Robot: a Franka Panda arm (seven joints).
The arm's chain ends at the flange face. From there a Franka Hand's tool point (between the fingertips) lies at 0.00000 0.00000 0.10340 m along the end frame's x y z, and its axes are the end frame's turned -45 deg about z.
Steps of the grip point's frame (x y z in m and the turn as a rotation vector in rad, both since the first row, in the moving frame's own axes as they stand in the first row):
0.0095 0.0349 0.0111 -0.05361 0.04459 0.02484
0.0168 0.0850 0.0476 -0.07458 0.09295 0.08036
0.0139 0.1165 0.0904 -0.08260 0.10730 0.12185
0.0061 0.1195 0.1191 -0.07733 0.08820 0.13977
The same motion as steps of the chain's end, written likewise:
0.0242 0.0172 0.0114 -0.00638 0.06944 0.02484
0.0597 0.0491 0.0483 0.01299 0.11846 0.08036
0.0783 0.0735 0.0913 0.01747 0.13428 0.12185
0.0767 0.0801 0.1198 0.00769 0.11705 0.13977

